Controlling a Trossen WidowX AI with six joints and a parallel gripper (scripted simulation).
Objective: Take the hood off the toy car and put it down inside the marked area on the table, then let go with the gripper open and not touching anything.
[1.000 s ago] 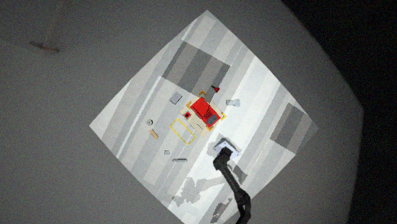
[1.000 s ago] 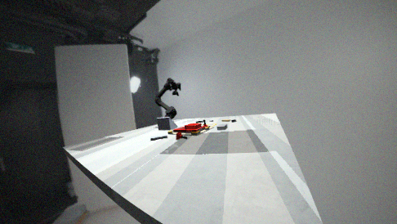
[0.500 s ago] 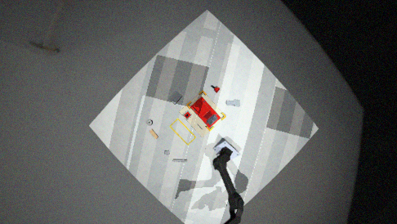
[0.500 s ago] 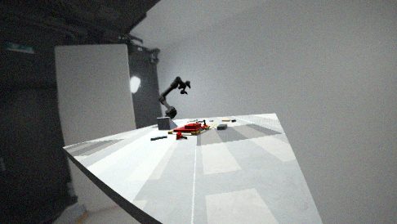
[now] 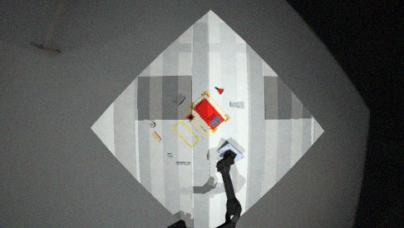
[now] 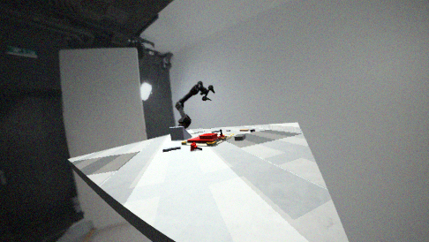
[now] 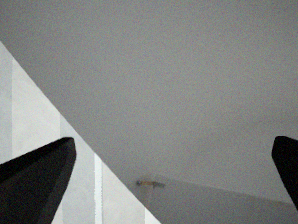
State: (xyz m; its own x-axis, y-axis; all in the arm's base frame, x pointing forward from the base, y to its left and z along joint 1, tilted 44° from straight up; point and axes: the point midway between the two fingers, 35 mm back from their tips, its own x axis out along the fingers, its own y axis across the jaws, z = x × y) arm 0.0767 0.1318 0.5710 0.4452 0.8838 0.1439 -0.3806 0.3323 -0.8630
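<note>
Now: the red hood 19 cm ahead of my gripper tip, 65 cm to the right of it and 32 cm below it. The rest, counted from my gripper tip: round grey part: 43 cm ahead, 34 cm to the right, 36 cm below; tan piece: 36 cm ahead, 29 cm to the right, 36 cm below.
</note>
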